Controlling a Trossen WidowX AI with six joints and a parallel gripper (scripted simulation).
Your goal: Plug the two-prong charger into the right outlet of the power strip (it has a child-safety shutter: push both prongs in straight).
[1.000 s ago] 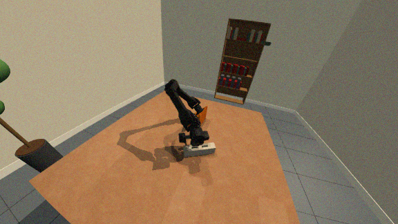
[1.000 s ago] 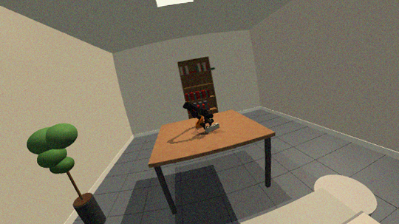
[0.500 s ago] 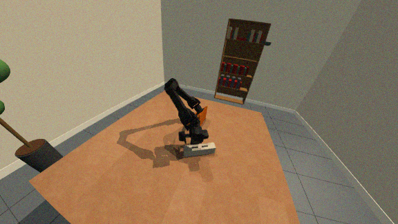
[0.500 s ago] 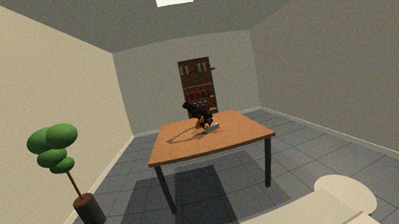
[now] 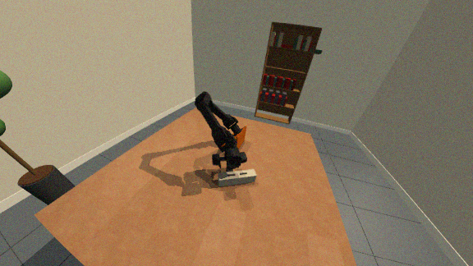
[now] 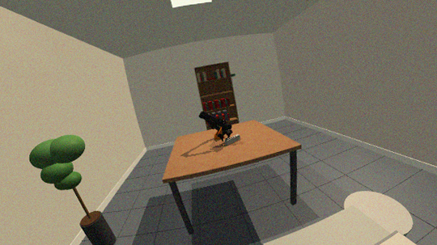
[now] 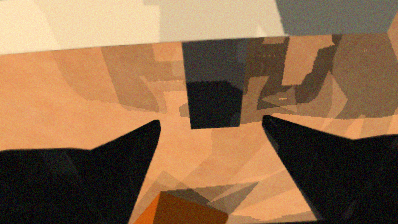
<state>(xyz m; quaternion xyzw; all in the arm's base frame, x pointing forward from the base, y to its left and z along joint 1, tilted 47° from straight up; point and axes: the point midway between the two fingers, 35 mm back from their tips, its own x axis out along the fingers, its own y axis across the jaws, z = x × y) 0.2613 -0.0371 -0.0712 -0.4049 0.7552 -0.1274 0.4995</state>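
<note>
Now: the black two-prong charger 50 mm ahead of my gripper tip, 30 mm to the left of it and 10 mm above it.
</note>
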